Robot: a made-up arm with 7 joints.
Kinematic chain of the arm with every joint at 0, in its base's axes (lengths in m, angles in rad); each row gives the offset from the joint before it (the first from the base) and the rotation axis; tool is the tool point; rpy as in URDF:
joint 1: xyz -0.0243 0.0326 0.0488 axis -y
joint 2: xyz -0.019 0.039 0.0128 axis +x
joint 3: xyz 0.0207 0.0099 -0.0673 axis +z
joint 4: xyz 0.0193 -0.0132 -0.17 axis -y
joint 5: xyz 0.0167 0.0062 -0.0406 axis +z
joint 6: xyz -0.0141 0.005 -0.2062 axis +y
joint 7: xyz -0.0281 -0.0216 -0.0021 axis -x
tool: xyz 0.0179 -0.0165 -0.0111 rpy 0 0 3.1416
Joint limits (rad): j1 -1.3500..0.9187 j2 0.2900..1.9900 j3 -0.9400..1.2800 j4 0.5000..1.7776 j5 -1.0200..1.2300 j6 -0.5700..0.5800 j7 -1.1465..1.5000
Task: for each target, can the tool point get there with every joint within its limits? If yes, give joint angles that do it. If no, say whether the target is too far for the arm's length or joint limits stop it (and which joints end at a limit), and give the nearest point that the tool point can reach.
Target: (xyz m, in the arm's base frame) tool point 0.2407 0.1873 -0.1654
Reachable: yes | joints 0.2129 0.8804 -0.4609 1.4817 0.0660 -0.2602 1.2800
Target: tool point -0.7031 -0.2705 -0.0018
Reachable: no: too far | nearest point -0.4319 0.0081 -0.1322 | short by 0.410 m
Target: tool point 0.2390 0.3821 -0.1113
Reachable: yes | joints -1.1399 1.7482 0.5099 1.1607 0.4769 -0.0968 -0.2941
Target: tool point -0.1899 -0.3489 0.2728
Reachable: no: joint limits stop it (at a limit: joint 1, joint 2, joint 3, joint 4, joint 5, joint 6) | nearest point -0.2025 0.0957 0.3223 | short by 0.448 m
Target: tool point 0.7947 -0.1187 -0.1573
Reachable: no: too far | nearest point 0.4083 0.0343 -0.1053 | short by 0.419 m
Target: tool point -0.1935 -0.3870 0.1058
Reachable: no: joint limits stop it (at a limit: joint 1, joint 2, joint 3, joint 4) | nearest point -0.1954 -0.1049 -0.1094 | short by 0.355 m
